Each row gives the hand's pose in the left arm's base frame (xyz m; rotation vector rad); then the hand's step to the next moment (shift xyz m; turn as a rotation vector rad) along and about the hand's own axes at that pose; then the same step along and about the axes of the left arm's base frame.
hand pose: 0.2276 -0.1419 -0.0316 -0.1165 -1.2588 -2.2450
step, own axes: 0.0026 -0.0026 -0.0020 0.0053 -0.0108 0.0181
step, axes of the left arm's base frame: -0.0031 -0.0017 -0.0022 -0.0134 0.0168 0.0036
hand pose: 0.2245 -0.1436 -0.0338 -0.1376 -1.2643 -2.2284
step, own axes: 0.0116 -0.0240 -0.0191 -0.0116 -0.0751 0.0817
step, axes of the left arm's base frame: -0.0187 -0.0111 -0.0246 -0.0444 0.1011 -0.0162
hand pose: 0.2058 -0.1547 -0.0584 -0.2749 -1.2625 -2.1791
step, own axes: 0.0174 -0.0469 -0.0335 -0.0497 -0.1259 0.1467
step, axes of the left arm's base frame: -0.0377 -0.0178 -0.0434 -0.0514 0.1895 -0.0358
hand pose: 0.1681 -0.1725 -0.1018 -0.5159 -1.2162 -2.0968
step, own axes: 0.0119 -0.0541 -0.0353 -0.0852 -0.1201 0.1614
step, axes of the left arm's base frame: -0.0470 -0.0154 -0.0432 -0.0219 0.2122 -0.0469
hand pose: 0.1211 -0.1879 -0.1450 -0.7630 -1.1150 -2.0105
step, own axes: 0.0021 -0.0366 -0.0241 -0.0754 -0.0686 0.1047
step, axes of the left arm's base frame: -0.0343 -0.0078 -0.0263 0.0049 0.1400 -0.0415
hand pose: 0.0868 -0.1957 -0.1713 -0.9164 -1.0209 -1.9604
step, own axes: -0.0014 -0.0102 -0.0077 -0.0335 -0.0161 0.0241
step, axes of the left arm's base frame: -0.0099 -0.0020 -0.0080 0.0086 0.0368 -0.0231
